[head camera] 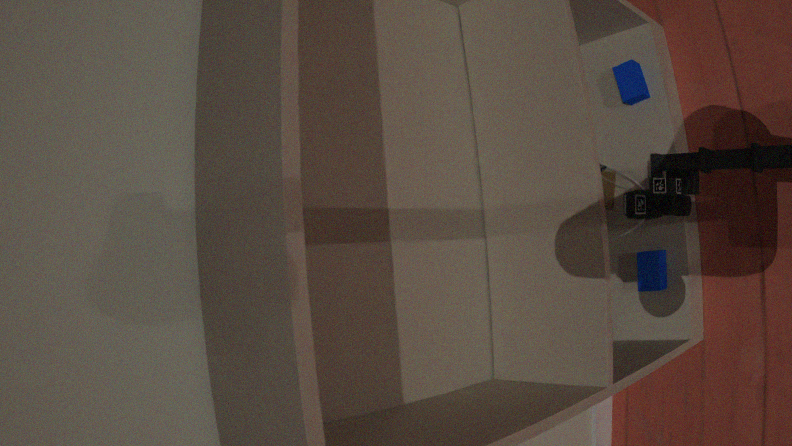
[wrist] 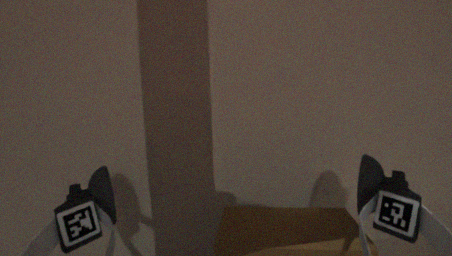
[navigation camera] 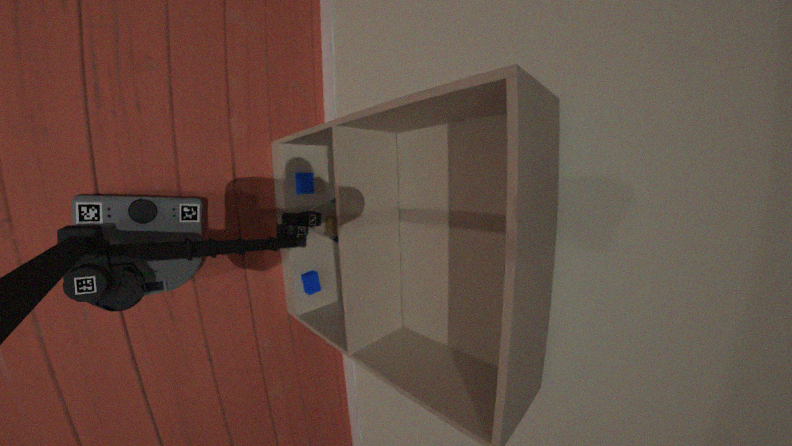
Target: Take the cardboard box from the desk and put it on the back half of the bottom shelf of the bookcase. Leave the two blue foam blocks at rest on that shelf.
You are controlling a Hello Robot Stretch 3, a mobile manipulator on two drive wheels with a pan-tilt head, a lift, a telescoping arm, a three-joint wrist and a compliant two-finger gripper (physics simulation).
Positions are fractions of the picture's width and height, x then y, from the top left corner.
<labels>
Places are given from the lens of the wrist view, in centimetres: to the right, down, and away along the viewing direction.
my gripper (wrist: 0.52, 0.71): 1, 4, 17
beige bookcase (wrist: 0.42, 0.44): -3, -1, 18
</labels>
